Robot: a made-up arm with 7 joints. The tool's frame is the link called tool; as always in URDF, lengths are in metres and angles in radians.
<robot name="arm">
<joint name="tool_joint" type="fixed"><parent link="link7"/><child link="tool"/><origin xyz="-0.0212 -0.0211 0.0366" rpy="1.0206 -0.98 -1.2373"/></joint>
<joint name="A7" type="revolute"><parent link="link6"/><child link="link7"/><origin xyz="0.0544 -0.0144 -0.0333" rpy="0.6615 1.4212 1.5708"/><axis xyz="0 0 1"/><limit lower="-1.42" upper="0.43"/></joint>
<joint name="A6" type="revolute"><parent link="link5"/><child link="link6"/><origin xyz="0.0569 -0.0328 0.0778" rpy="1.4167 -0.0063 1.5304"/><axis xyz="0 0 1"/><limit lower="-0.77" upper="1.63"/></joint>
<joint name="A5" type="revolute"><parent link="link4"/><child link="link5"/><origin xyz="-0.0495 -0.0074 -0.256" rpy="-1.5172 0 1.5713"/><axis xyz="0 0 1"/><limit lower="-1.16" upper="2.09"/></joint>
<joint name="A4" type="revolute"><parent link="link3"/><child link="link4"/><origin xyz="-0.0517 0.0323 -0.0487" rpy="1.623 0.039 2.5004"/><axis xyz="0 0 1"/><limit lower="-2.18" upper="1.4"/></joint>
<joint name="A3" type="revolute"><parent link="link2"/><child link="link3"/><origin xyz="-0.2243 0.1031 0.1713" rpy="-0.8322 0.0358 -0.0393"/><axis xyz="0 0 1"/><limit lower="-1.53" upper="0.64"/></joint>
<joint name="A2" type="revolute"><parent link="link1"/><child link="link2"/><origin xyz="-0.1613 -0.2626 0.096" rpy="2.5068 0.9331 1.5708"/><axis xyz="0 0 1"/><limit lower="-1.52" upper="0.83"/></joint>
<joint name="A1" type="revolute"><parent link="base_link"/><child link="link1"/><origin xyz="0.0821 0.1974 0.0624" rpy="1.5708 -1.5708 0"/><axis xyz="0 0 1"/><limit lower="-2.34" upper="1.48"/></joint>
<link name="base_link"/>
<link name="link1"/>
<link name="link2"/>
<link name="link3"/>
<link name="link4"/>
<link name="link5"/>
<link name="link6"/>
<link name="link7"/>
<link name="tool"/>
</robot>
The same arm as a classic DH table. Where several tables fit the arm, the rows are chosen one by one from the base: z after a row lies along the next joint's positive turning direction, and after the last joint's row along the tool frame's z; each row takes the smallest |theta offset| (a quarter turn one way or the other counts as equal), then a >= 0, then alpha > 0; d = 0 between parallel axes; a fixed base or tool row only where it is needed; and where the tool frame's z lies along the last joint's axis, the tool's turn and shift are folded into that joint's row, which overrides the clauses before.
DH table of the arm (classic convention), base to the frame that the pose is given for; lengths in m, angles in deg. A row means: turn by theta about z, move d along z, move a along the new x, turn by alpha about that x. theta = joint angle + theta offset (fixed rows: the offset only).
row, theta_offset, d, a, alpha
base (fixed), 0, 0.0624, 0.0821, 90
A1, -47.49, -0.0552, 0.2963, -118.65
A2, -70.39, 0.1888, 0.2311, 47.71
A3, -34.09, 0.0683, 0.0607, 92.99
A4, 87.79, -0.2638, -0.0074, -86.93
A5, 87.63, 0.1183, -0.0304, 81.18
A6, -37.85, 0.023, 0.0517, -83.25
A7, -2.6, 0.0536, 0.0238, 73.07
tool (fixed), 60.24, 0.0189, 0, 0
Joint limits (deg, base to tool): -134.07..84.8 -87.09..47.56 -87.66..36.67 -124.9..80.21 -66.46..119.75 -44.12..93.39 -81.36..24.64

